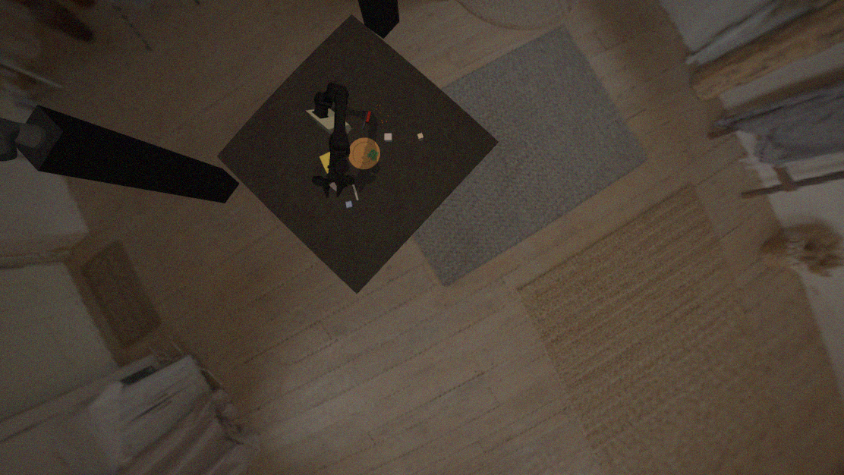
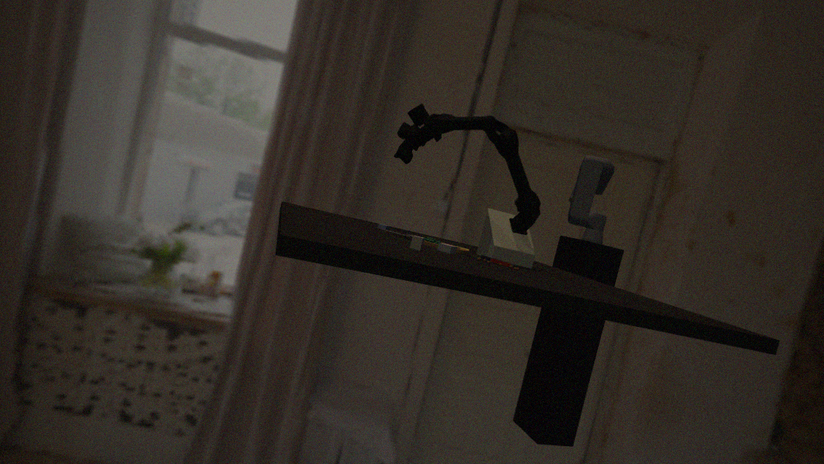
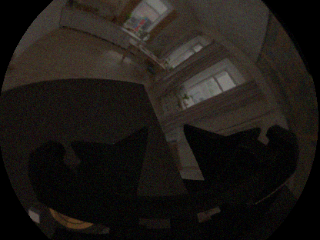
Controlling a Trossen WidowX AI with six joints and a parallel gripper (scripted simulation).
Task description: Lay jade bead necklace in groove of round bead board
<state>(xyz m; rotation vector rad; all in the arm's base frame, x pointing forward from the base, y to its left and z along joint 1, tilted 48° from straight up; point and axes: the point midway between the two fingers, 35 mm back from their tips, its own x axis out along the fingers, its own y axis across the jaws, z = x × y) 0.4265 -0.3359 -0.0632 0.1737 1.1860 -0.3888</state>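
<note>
Now: gripper tip 31 cm above the round bead board, 30 cm to the right of it and 15 cm past it. Also, from my gripper tip: small blue piece: 31 cm below, 2 cm behind; white stick: 31 cm below, 8 cm to the left, 5 cm behind; grey square: 31 cm below, 16 cm behind, 6 cm to the left.
</note>
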